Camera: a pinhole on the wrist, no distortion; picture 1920 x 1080 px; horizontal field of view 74.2 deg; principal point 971.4 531.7 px. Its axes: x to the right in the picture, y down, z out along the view. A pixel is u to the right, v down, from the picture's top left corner.
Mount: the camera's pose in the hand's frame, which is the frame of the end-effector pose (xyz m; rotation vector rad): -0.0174 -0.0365 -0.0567 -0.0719 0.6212 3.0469
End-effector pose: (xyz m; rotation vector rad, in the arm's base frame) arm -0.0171 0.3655 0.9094 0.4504 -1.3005 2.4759
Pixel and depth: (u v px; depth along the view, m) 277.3 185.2 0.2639
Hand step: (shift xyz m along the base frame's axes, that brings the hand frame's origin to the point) -0.1391 -0.1931 0.0424
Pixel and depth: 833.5 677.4 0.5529
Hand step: -0.0027 -0.4617 0.1774
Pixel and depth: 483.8 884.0 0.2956
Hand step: -0.0406 -0.2012 0.1686
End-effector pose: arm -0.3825 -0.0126 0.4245 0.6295 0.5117 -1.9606
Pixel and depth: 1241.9 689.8 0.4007
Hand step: 0.0460 -0.1452 0.3223
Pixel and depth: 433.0 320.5 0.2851
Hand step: 0.0266 -0.2287 0.0813
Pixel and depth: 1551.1 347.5 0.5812
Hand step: 0.2721 -0.1699 0.4992
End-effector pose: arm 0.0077 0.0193 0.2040 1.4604 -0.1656 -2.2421
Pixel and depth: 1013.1 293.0 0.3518
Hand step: -0.1507 -0.1616 0.1921
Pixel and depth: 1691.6 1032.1 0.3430
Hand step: -0.1986 0.0767 0.3148
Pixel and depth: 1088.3 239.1 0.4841
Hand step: -0.2006 -0.2443 0.2985
